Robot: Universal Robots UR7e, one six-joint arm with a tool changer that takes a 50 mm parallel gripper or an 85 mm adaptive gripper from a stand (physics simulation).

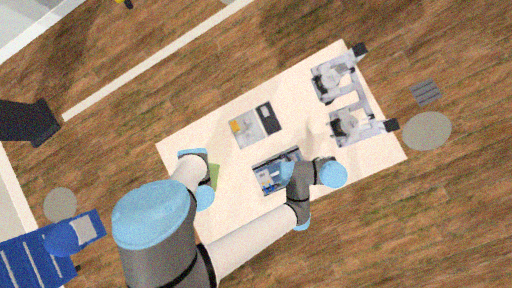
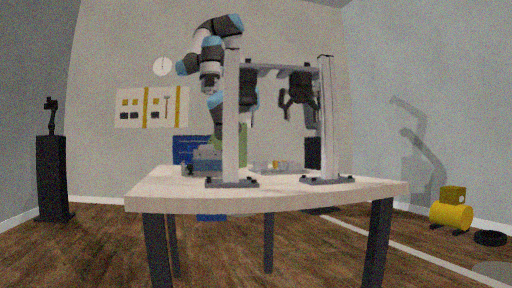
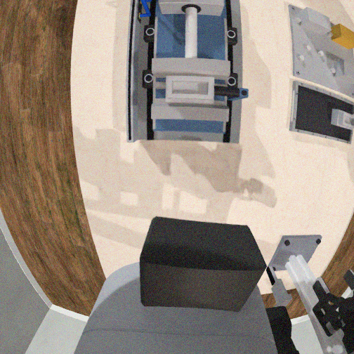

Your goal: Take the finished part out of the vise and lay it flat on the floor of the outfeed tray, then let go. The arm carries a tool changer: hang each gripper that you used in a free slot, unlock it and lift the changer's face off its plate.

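Frame: origin at the arm's base, x ahead, y left, z up, level; metres.
Seen in the pictures: hand, its tool point: (image 2: 209, 91).
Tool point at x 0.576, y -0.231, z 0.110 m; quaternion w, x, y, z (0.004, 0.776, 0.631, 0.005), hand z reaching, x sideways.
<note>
Pixels of each thing's top centre, then the offset from my tool point to it. "spot": a spot on its surface instead.
- vise, centre of its top: (image 2: 204, 148) (image 1: 280, 173) dy +0.019, dx -0.170, dz -0.198 m
- light grey block, centre of its top: (image 2: 293, 163) (image 1: 264, 110) dy +0.355, dx -0.058, dz -0.256 m
- grey tray, a spot on its surface: (image 1: 242, 143) spot: dy +0.270, dx -0.268, dz -0.253 m
- yellow block, centre of its top: (image 1: 234, 125) dy +0.382, dx -0.254, dz -0.253 m
The arm carries no gripper: its bare changer face (image 2: 209, 89) is high above the table, between the vise and the tool stand. The adaptive gripper (image 2: 302, 113) hangs in the stand with its fingers spread and empty. The parallel gripper hangs in the other slot, partly behind a post; its finger gap is hard to see. The vise (image 3: 190, 112) (image 2: 207, 165) holds a light grey rectangular part (image 3: 190, 80) with a pocket between its jaws. The dark-floored tray (image 3: 312, 112) (image 1: 271, 126), probably the outfeed tray, has a light grey block (image 3: 343, 119) (image 1: 265, 111) in it.
The tool stand (image 2: 231, 120) (image 1: 363, 97) rises at one end of the table, with two posts and a crossbar. A grey tray (image 1: 242, 143) (image 3: 305, 67) with a yellow block (image 1: 235, 126) (image 3: 343, 35) adjoins the dark tray. A green panel (image 1: 214, 176) (image 2: 243, 145) stands near the second arm.
</note>
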